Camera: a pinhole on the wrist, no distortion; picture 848 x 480 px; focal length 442.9 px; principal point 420.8 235.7 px. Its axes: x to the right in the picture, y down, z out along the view. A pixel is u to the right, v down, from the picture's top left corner.
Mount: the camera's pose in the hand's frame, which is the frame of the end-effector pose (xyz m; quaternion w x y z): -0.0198 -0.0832 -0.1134 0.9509 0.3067 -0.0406 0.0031
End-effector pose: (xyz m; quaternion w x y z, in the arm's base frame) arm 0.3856 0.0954 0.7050 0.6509 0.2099 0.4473 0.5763
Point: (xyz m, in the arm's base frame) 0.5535 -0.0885 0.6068
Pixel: 185 208
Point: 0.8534 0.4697 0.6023
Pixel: 790 381
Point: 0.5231 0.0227 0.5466
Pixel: 443 148
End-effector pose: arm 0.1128 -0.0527 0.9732 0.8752 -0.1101 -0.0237 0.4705
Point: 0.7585 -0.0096 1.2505
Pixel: 807 28
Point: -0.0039 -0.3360 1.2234
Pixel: outside the picture
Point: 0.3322 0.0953 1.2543
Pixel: 788 436
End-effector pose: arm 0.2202 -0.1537 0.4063 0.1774 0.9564 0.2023 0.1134
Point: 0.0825 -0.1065 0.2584
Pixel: 228 382
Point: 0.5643 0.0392 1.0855
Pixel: behind the camera
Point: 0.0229 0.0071 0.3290
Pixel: 175 31
